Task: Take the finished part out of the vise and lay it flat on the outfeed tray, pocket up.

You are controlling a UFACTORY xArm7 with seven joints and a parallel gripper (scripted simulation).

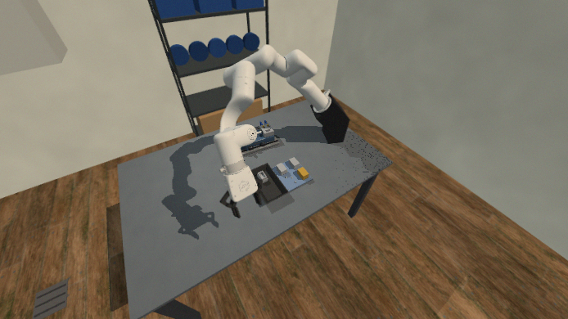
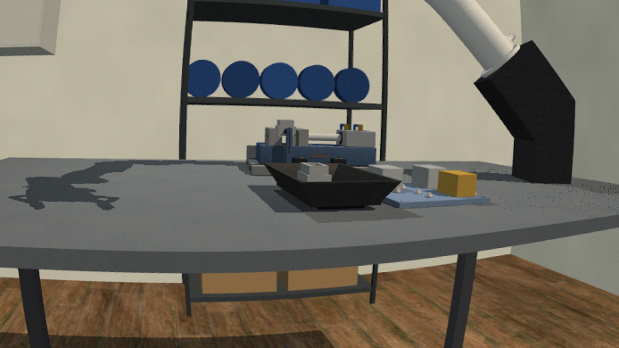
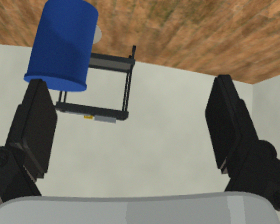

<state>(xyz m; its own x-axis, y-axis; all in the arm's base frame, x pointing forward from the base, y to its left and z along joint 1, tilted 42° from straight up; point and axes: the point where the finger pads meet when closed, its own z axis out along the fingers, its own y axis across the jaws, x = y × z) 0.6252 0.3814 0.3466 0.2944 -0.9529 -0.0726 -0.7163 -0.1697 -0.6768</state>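
The blue vise lies 49 cm to the right of my hand, 44 cm behind it and 26 cm below it. Also, from my hand: yellow block 44 cm behind, 28 cm below, 7 cm to the right; blue fixture plate 41 cm behind, 30 cm below, 12 cm to the right.
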